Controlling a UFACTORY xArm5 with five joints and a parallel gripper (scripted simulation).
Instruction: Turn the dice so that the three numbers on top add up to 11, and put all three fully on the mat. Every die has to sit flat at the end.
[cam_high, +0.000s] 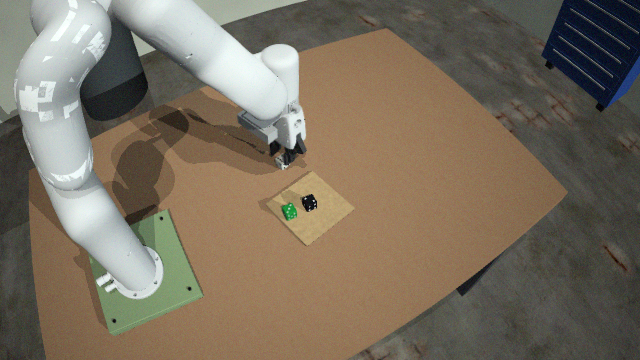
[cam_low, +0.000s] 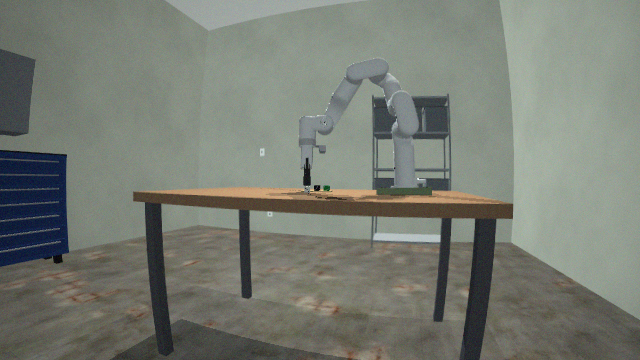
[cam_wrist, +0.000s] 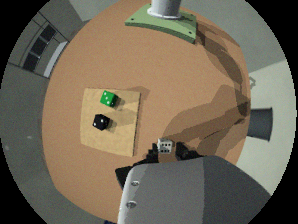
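Right now the white die is 4 cm below my hand. Also, from my hand: tan mat 2 cm behind, 13 cm to the right, 5 cm below; green die 7 cm behind, 13 cm to the right, 3 cm below; black die 2 cm behind, 13 cm to the right, 3 cm below.
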